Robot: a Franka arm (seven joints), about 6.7 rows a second.
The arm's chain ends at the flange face. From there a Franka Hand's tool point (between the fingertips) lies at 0.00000 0.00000 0.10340 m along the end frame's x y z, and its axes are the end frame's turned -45 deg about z.
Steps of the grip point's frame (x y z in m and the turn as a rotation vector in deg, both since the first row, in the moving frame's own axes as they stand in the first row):
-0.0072 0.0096 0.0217 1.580 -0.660 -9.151
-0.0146 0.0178 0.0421 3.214 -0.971 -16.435
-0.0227 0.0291 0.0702 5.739 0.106 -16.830
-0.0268 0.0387 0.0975 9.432 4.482 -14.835
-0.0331 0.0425 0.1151 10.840 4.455 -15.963
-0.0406 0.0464 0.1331 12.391 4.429 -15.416
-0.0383 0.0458 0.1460 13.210 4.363 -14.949
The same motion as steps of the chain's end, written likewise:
0.0046 0.0128 0.0217 0.651 -1.584 -9.151
0.0079 0.0250 0.0423 1.586 -2.959 -16.435
0.0127 0.0429 0.0707 4.133 -3.983 -16.830
0.0169 0.0630 0.0992 9.839 -3.500 -14.835
0.0173 0.0715 0.1172 10.815 -4.515 -15.963
0.0169 0.0812 0.1358 11.894 -5.630 -15.416
0.0192 0.0800 0.1490 12.426 -6.256 -14.949

